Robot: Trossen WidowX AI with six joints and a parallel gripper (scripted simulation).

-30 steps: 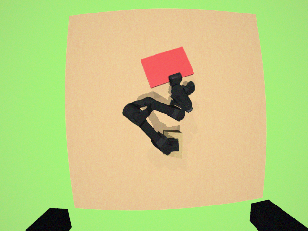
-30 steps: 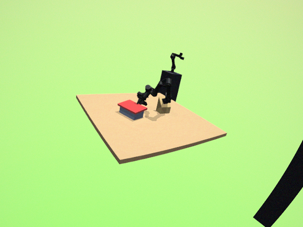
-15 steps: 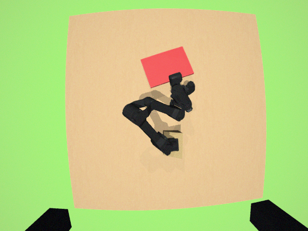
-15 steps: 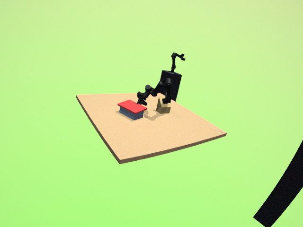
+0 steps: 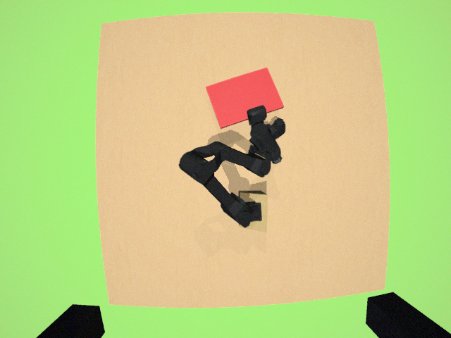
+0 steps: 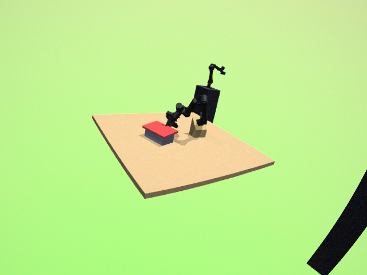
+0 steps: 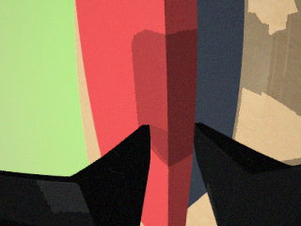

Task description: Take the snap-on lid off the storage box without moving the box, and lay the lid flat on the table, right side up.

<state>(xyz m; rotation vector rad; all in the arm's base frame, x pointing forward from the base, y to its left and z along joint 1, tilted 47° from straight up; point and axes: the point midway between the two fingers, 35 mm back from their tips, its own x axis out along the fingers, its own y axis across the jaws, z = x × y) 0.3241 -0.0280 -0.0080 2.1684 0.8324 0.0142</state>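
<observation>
My gripper tip is now 70 mm short of the lid and 20 mm to the right of it. The rest, counted from my gripper tip: storage box (70 mm ahead, 50 mm below, 20 mm to the left).
</observation>
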